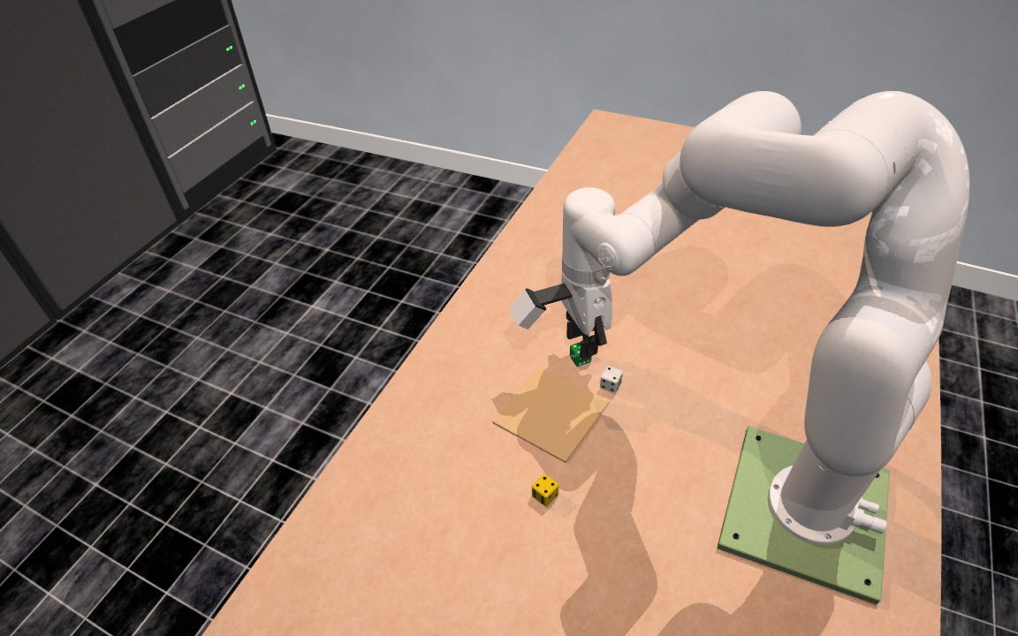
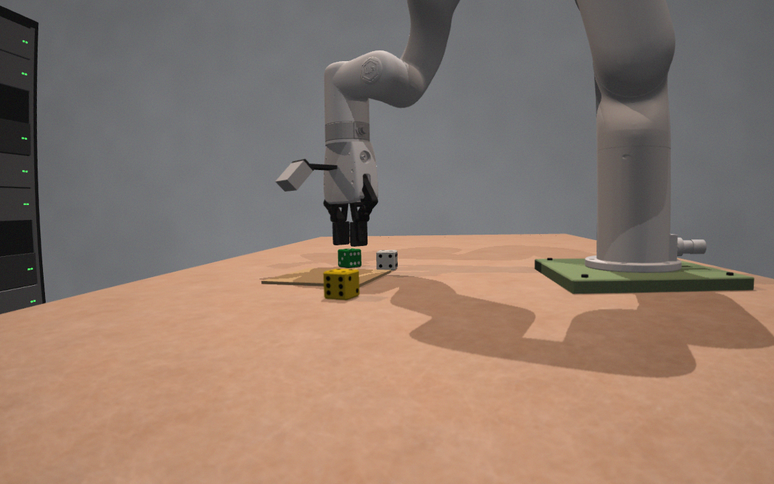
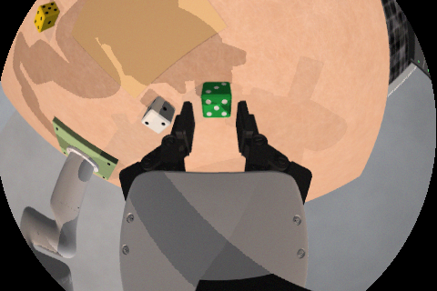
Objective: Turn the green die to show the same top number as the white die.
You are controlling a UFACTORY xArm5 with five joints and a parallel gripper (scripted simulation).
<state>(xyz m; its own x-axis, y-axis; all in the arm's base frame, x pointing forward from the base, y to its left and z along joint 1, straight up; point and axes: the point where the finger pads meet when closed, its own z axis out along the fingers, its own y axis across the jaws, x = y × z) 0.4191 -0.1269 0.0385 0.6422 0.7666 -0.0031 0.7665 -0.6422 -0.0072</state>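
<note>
Now: the green die 40 mm below my hand. The rest, counted from my hand: tan mat (130 mm to the left, 50 mm below); then white die (70 mm behind, 40 mm below, 30 mm to the left); then yellow die (270 mm to the left, 60 mm behind, 40 mm below).
</note>
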